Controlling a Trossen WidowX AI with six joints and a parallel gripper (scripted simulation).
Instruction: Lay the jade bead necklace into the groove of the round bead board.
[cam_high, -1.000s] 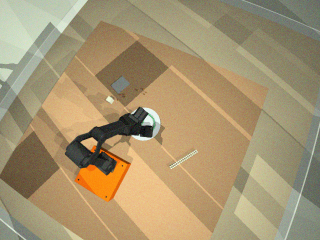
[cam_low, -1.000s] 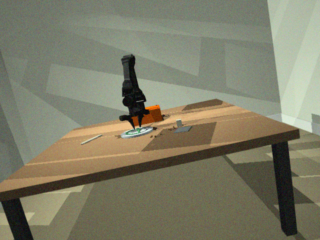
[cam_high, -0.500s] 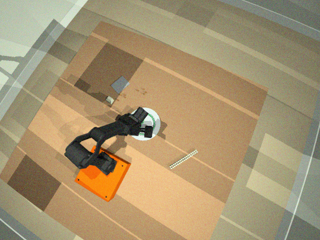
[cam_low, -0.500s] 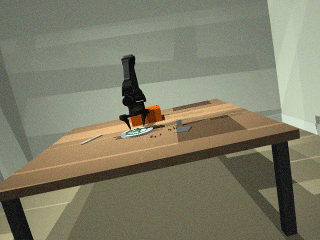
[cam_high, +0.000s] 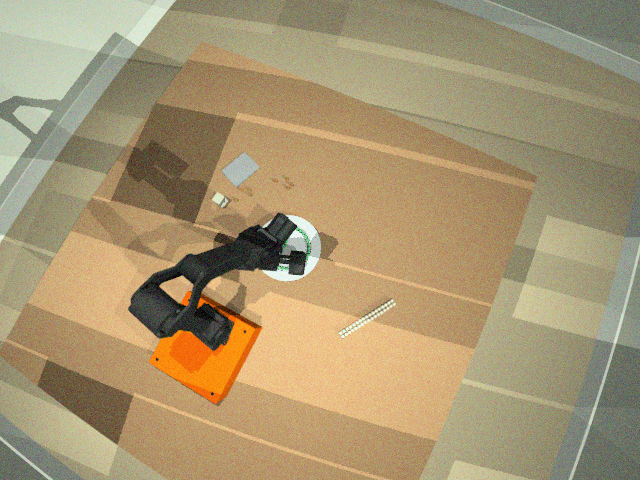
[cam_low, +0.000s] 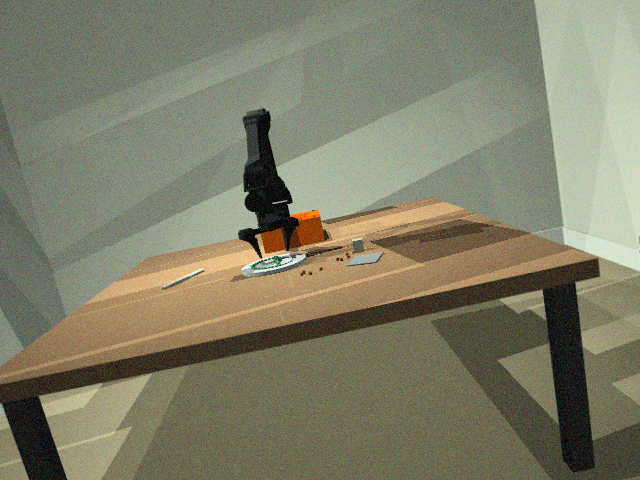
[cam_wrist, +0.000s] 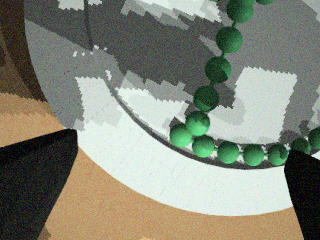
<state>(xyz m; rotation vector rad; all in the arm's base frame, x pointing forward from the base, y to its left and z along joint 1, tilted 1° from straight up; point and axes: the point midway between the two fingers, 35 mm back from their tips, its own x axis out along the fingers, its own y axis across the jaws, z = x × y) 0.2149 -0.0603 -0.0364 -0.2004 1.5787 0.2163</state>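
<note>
The round bead board is 6 cm ahead of my gripper tip, 1 cm to the right of it and 1 cm below it. The rest, counted from my gripper tip: grey flat plate 25 cm ahead, 23 cm to the left, 2 cm below; small white cube 24 cm to the left, 13 cm ahead.
</note>
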